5 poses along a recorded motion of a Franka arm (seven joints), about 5 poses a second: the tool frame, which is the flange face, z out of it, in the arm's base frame.
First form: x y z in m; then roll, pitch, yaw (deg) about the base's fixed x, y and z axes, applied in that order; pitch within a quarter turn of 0, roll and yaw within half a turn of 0.
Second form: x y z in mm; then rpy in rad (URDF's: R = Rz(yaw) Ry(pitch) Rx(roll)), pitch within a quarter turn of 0, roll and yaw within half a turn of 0. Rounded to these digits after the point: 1 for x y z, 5 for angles.
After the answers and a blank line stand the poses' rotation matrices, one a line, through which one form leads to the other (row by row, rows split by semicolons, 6 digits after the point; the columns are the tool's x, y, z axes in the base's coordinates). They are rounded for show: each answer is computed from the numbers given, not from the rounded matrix.
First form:
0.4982 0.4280 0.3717 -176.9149 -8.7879 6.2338
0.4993 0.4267 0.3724 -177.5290 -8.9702 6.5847
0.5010 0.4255 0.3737 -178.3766 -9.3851 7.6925
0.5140 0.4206 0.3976 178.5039 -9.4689 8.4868
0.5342 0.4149 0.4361 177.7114 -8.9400 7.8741
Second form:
498.2 428.0 371.7 -3.08775 -0.15338 0.10880
499.3 426.7 372.4 -3.09847 -0.15656 0.11492
501.0 425.5 373.7 -3.11326 -0.16380 0.13426
514.0 420.6 397.6 3.11548 -0.16526 0.14812
534.2 414.9 436.1 3.10165 -0.15603 0.13743

0.982417 0.116602 0.145810; 0.107311 -0.991754 0.070066; 0.152777 -0.053187 -0.986828
0.981254 0.121243 0.149804; 0.113269 -0.991709 0.060692; 0.155921 -0.042586 -0.986851
0.977736 0.138381 0.157745; 0.132065 -0.989985 0.049894; 0.163069 -0.027951 -0.986219
0.975574 0.143283 0.166509; 0.145571 -0.989347 -0.001552; 0.164512 0.025753 -0.986039
0.978538 0.130740 0.159283; 0.135332 -0.990632 -0.018284; 0.155400 0.039448 -0.987064

